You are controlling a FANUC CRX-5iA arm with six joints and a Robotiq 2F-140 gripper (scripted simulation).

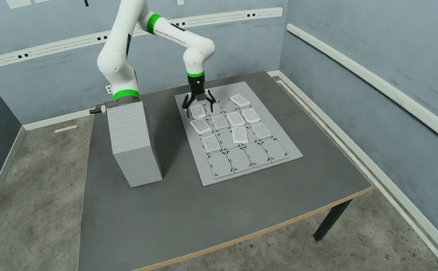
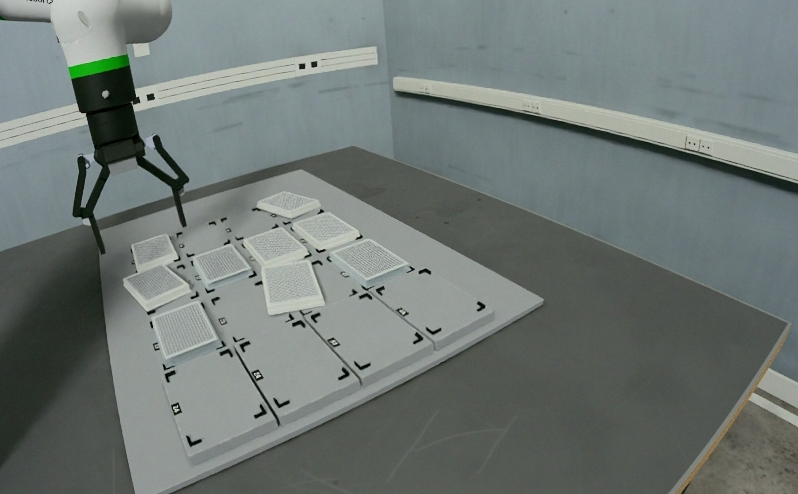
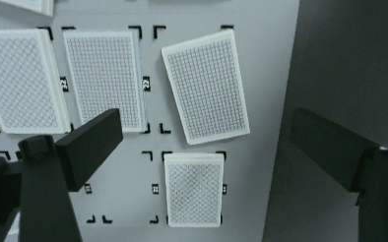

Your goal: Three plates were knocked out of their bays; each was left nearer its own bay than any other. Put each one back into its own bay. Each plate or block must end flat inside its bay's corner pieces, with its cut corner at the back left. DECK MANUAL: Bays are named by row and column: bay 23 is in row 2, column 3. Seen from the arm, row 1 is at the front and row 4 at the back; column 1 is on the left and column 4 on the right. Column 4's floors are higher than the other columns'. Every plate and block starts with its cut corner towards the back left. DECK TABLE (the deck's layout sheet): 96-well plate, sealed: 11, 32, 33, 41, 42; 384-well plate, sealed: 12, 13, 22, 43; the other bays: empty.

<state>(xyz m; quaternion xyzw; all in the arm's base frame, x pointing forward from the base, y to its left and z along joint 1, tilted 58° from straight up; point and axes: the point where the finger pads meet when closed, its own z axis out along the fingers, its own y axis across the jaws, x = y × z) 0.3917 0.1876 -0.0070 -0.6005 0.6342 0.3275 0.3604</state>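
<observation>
My gripper is now 18 cm to the left of the 384-well plate, 10 cm above it and 1 cm short of it. Also, from my hand: bay label: 28 cm ahead, 19 cm to the right, 11 cm below; then label 22: 11 cm below, 7 cm ahead, 2 cm to the right.
</observation>
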